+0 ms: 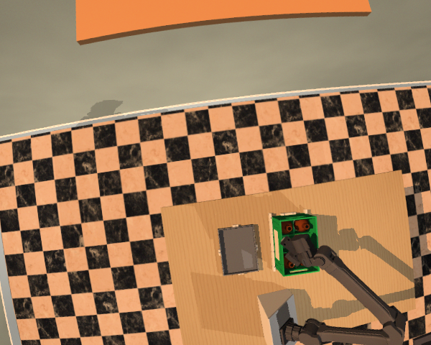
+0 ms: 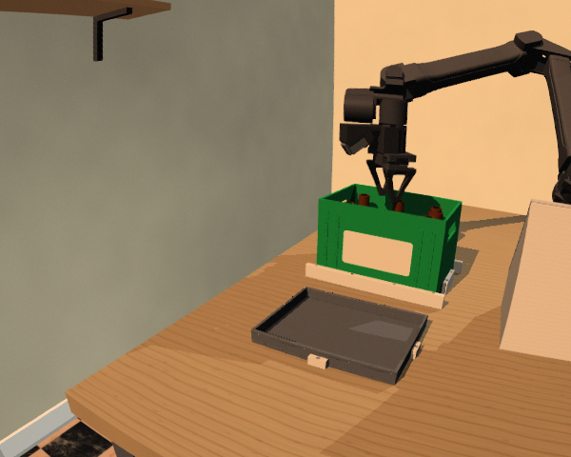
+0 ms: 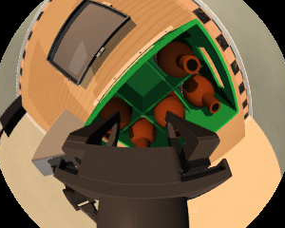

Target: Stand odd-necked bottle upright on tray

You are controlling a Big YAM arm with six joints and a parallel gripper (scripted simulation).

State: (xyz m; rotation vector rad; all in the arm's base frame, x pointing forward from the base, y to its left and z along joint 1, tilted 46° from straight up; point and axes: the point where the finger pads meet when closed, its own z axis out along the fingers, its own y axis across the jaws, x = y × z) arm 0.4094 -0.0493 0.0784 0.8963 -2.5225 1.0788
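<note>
Now: the green crate 40 mm to the right of my hand and 110 mm below it. Also, from my hand: dark grey tray 240 mm to the left, 180 mm below.
</note>
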